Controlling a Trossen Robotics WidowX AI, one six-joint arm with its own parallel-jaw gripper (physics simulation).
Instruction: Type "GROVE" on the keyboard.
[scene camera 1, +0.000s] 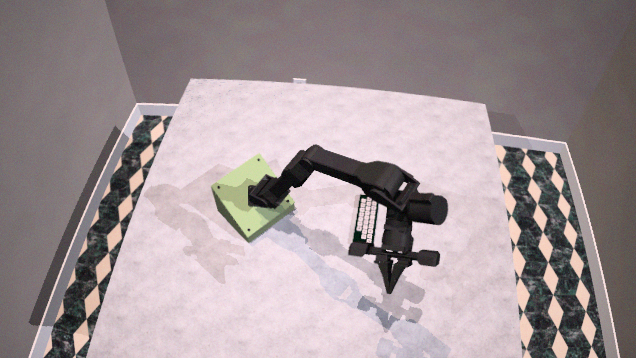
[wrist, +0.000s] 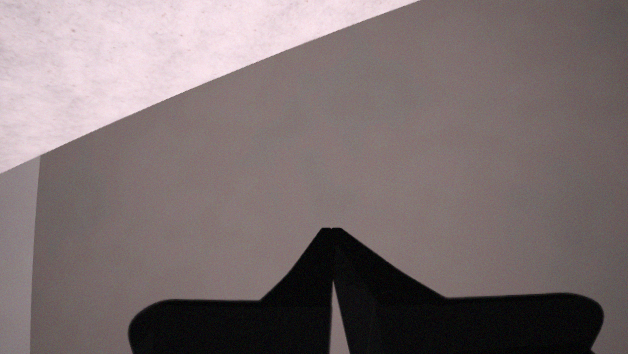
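A small dark green keyboard with white keys lies on the table right of the middle in the scene view. The arm covers its right side and part of its top end, and the gripper body reaches over its lower end. The letters on the keys are too small to read. My gripper is shut, with its fingertips together and nothing between them. In the scene view its tips show beyond the lower end of the keyboard, above the table. The keyboard does not show in the wrist view.
The arm stands on a light green block left of the middle of the pale table. The table's edge crosses the wrist view, with a grey surface beyond. A patterned floor shows beside the table.
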